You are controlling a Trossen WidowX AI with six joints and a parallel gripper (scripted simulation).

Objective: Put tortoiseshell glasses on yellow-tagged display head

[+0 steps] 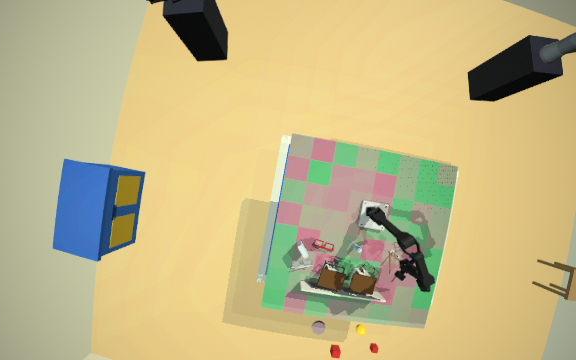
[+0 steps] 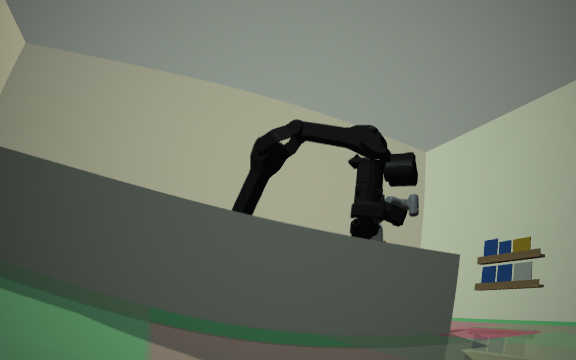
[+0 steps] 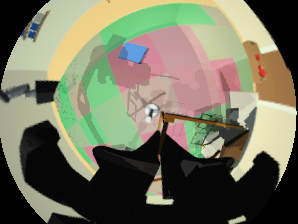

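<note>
The blue block is 4 cm ahead of my gripper tip, 21 cm to the left of it and 12 cm below it. The rest, counted from my gripper tip: display head 13 cm ahead, 24 cm to the right, 7 cm below; then white base 24 cm ahead, 37 cm to the right, 7 cm below.
</note>
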